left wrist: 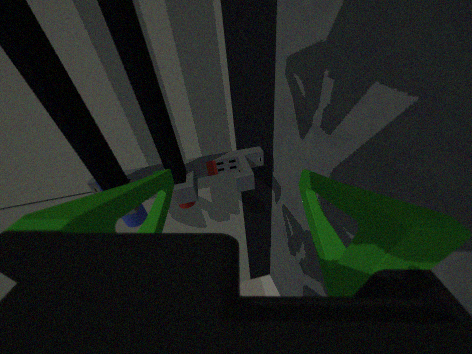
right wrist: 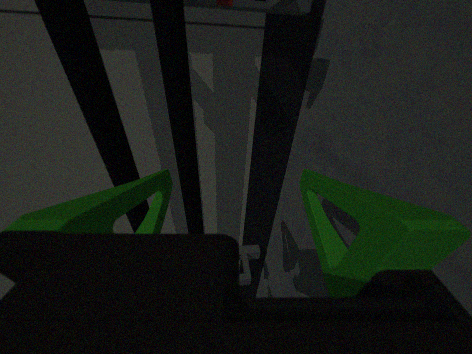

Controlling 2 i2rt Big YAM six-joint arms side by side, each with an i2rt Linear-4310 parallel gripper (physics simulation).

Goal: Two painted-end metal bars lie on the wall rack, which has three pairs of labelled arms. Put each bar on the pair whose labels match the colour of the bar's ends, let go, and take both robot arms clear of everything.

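Frame: origin at the left arm's base, x back, y right, z up, level; metres.
Seen in the pictures: left gripper, fingertip midpoint: (left wrist: 236, 176); right gripper, fingertip midpoint: (right wrist: 236, 176).
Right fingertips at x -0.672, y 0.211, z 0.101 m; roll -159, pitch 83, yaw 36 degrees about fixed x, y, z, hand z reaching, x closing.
A point is followed by its place in that frame.
The black bar with a blue end (left wrist: 55, 90) @(x -0.702, y 0.030, z 0.219 m) (right wrist: 98, 100) @(x -0.758, y 0.219, z 0.219 m) lies along the left of both views; its blue end shows behind my left gripper's finger, near the rack's blue label. The black bar with a red end (left wrist: 145, 90) @(x -0.702, y 0.020, z 0.148 m) (right wrist: 180, 100) @(x -0.760, y 0.220, z 0.146 m) runs beside it on the middle arm, left of the red label (left wrist: 212, 168) @(x -0.697, y -0.099, z 0.102 m). The arm right of that label (left wrist: 246, 181) @(x -0.648, y -0.082, z 0.063 m) holds no bar. Green labels do not show. My left gripper (left wrist: 236, 176) @(x -0.598, y -0.005, z 0.083 m) is open and empty, one finger overlapping the bars' ends in view. My right gripper (right wrist: 236, 176) @(x -0.672, y 0.211, z 0.101 m) is open and empty; its left finger overlaps the blue-ended bar in view.
A wide dark strip (left wrist: 252, 75) @(x -0.747, y 0.002, z 0.030 m) (right wrist: 280, 100) @(x -0.805, y 0.198, z 0.029 m) runs beside the bars. Part of a rack bracket with a red label (right wrist: 225, 2) @(x -0.809, y 0.284, z 0.102 m) shows at the top of the right wrist view, and a small grey rack part (right wrist: 250, 251) @(x -0.704, y -0.088, z 0.044 m) shows low in the middle. Gripper shadows fall on the right.
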